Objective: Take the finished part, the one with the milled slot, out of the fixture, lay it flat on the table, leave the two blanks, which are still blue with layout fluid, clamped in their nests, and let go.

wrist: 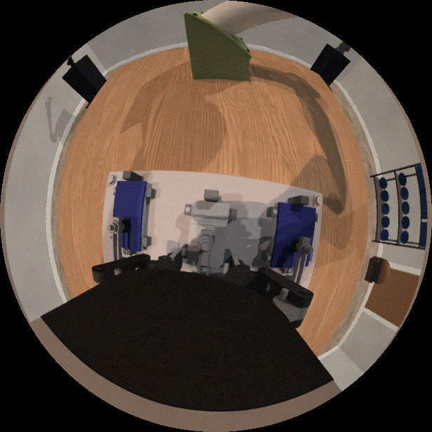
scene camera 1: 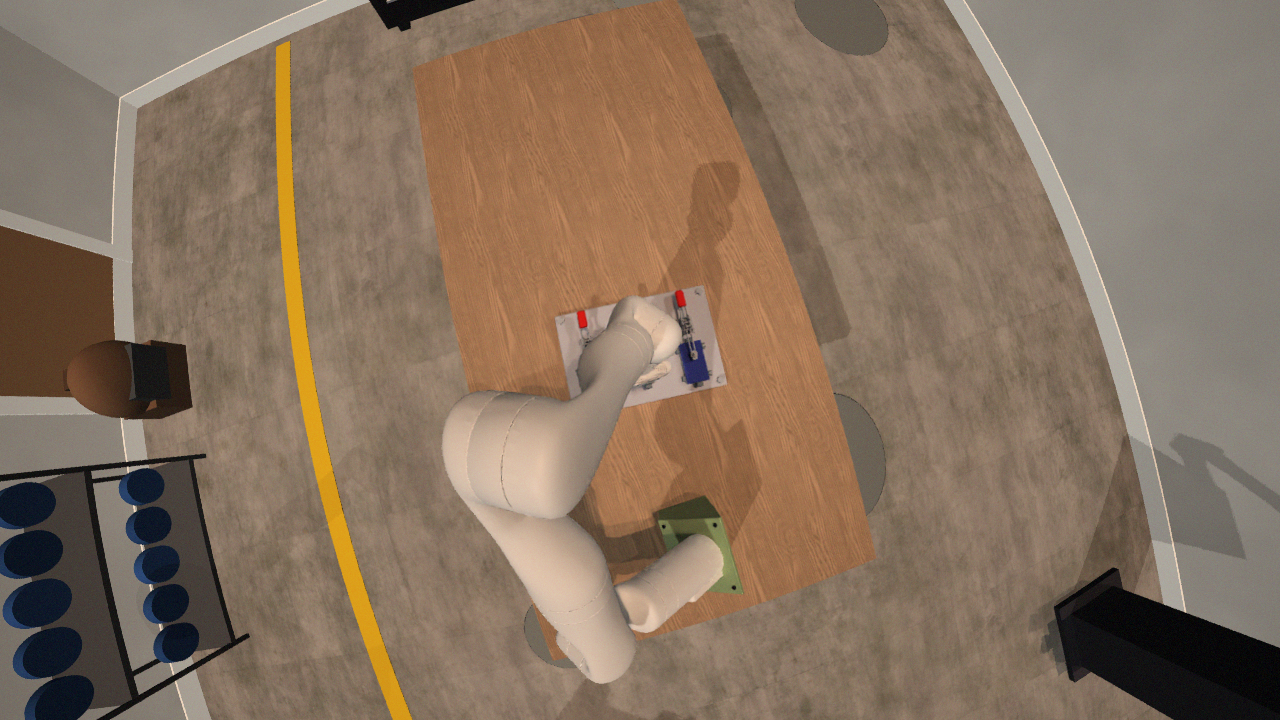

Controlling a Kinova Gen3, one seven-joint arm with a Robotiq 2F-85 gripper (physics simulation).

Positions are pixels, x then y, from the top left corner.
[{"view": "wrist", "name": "my gripper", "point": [205, 260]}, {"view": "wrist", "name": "blue blank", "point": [129, 200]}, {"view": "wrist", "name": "blue blank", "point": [292, 221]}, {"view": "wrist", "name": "fixture plate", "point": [164, 221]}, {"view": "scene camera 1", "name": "blue blank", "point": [696, 370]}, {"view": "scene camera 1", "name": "fixture plate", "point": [671, 385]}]
